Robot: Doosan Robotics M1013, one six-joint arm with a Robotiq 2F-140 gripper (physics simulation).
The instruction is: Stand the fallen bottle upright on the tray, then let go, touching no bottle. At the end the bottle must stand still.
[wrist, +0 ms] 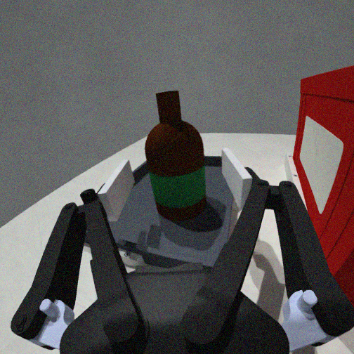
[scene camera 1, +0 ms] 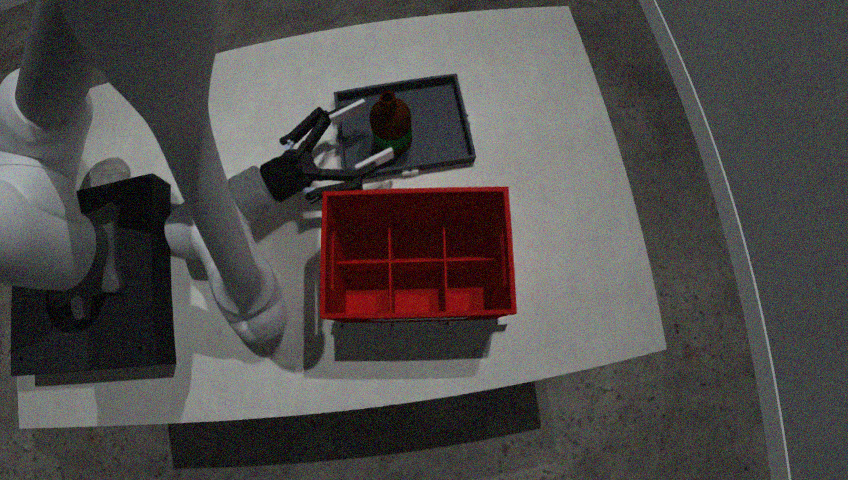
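Where they show: gripper, fingertip midpoint: [scene camera 1: 378, 127]; arm's base at its link origin: [scene camera 1: 85, 256].
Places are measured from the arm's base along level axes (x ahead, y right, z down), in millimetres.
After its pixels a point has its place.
The brown bottle [scene camera 1: 390, 118] @[x 654, y -83, z -53 mm] [wrist: 176, 150] with a green band stands upright on the dark grey tray [scene camera 1: 440, 133] @[x 747, y -91, z 65 mm] [wrist: 132, 215], in the left part of the tray in the scene view. In the wrist view its base rests on the tray floor and its shadow falls to the right. My gripper [scene camera 1: 377, 126] @[x 631, y -94, z -9 mm] [wrist: 175, 165] is open and empty. It reaches in from the tray's left side in the scene view, its white finger pads spread wide. In the wrist view the bottle shows beyond the pads, with a gap on each side, and I see no contact.
A red crate [scene camera 1: 416, 190] @[x 664, y 73, z -106 mm] [wrist: 327, 86] with compartments stands close to the tray, below it in the scene view and right of my fingers in the wrist view. My arm and a black block [scene camera 1: 142, 333] @[x 123, y 175, z 0 mm] are at the left on the pale table top [scene camera 1: 571, 237] @[x 940, y 168, z 70 mm].
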